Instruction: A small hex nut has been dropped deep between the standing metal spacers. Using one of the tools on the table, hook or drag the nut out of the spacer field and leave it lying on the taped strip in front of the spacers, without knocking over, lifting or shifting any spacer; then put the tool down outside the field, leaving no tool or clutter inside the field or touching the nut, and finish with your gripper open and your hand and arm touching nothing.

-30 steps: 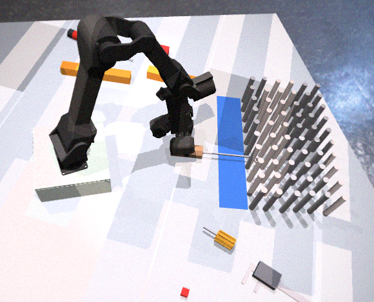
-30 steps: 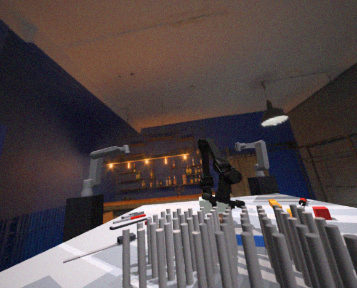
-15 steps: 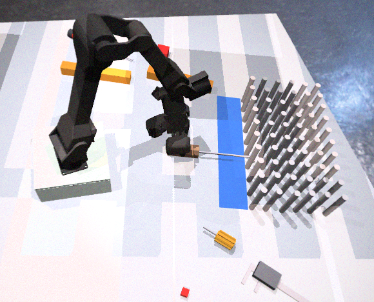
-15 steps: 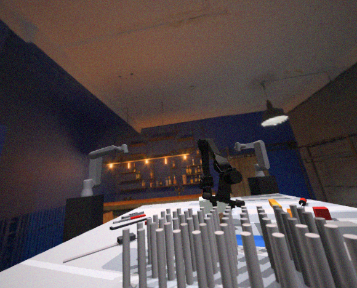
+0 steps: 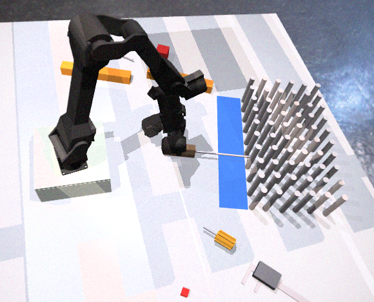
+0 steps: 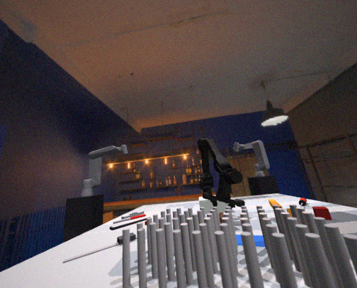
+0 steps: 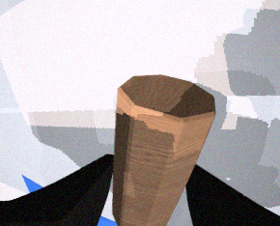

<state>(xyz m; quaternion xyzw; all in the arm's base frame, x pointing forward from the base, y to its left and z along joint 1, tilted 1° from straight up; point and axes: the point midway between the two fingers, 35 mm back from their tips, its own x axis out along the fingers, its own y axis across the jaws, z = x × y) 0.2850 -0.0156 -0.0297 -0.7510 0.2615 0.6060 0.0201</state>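
My gripper tip is now 100 mm short of the wooden-handled tool and 50 mm to the left of it. From my gripper tip the other things lie so: yellow-handled tool: 280 mm to the right; then blue taped strip: 160 mm ahead, 30 mm to the right, 20 mm below; then hex nut: 190 mm ahead, 90 mm to the right, 10 mm below.
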